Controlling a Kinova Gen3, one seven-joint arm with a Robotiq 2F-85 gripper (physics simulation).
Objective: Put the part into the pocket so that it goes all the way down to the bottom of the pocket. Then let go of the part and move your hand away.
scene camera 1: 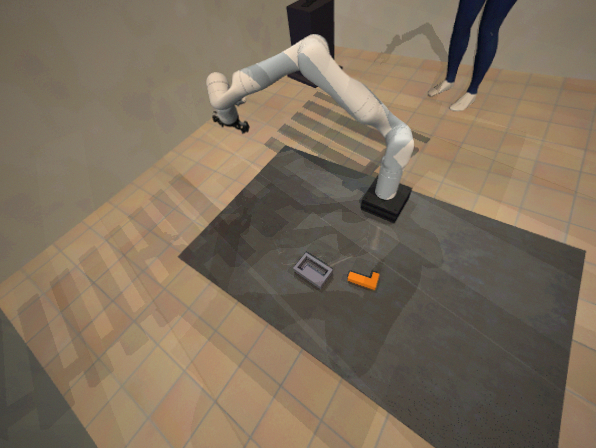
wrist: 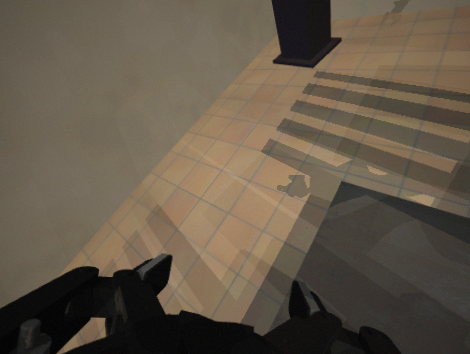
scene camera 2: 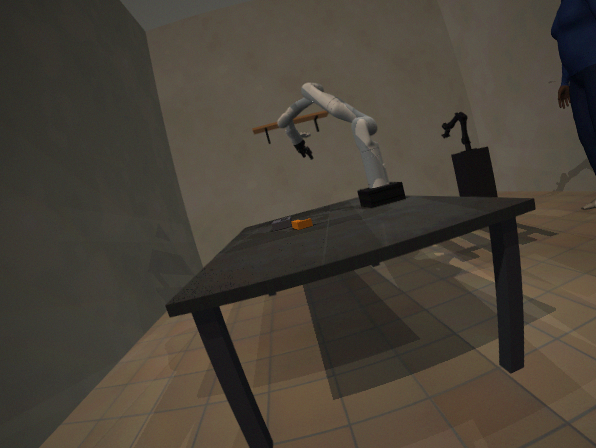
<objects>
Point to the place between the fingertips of the gripper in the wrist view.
229, 281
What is the gripper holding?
Nothing.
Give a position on a grey pocket block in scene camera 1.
311, 269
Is the gripper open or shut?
Open.
</objects>
